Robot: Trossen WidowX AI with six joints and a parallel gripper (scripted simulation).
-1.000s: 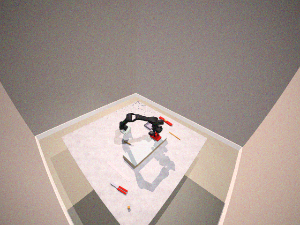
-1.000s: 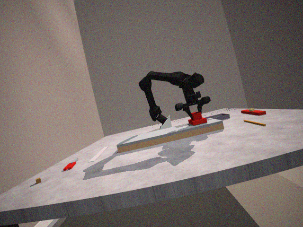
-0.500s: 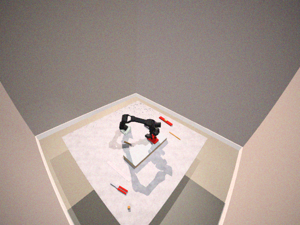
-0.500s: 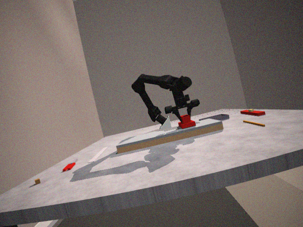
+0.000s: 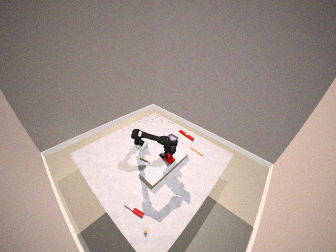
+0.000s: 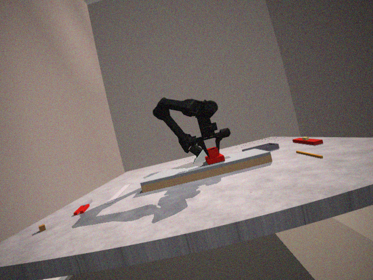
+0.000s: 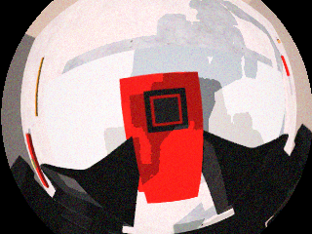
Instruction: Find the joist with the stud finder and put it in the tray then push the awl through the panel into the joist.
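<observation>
Right now the grey tray is 210 mm behind my gripper tip, 280 mm to the left of it and 50 mm below it. The rest, counted from my gripper tip: red stud finder: 10 mm ahead, 20 mm above; then awl: 170 mm behind, 150 mm to the right, 60 mm below; then square indicator: 20 mm ahead, 30 mm above.
</observation>
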